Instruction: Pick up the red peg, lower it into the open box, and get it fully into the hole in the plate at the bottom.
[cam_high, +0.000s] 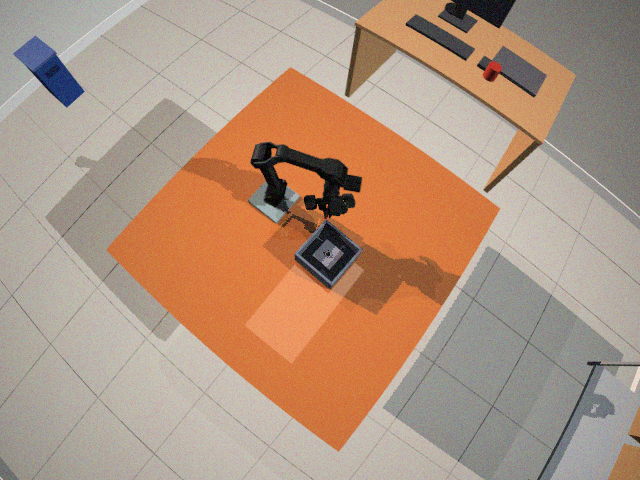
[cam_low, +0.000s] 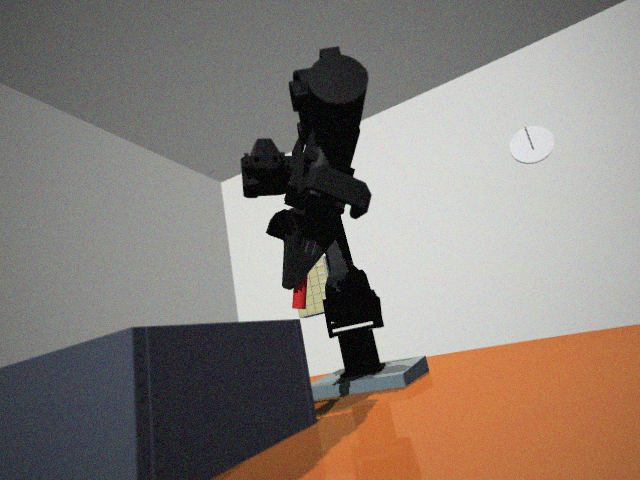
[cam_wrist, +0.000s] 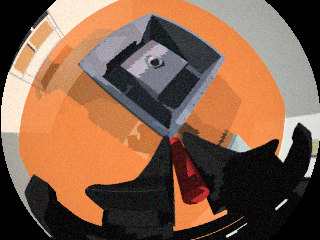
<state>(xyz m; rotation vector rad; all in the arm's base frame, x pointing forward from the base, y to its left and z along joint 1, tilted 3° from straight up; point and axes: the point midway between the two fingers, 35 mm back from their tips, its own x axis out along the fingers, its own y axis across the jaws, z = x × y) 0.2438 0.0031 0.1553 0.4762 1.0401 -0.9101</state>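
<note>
Now: gripper tip 110 mm to the left of the light grey plate, 90 mm above it and 70 mm short of it. The rest, counted from my gripper tip: box 110 mm to the right, 100 mm below, 70 mm ahead; then red peg 20 mm above, 10 mm to the left, 10 mm behind.
</note>
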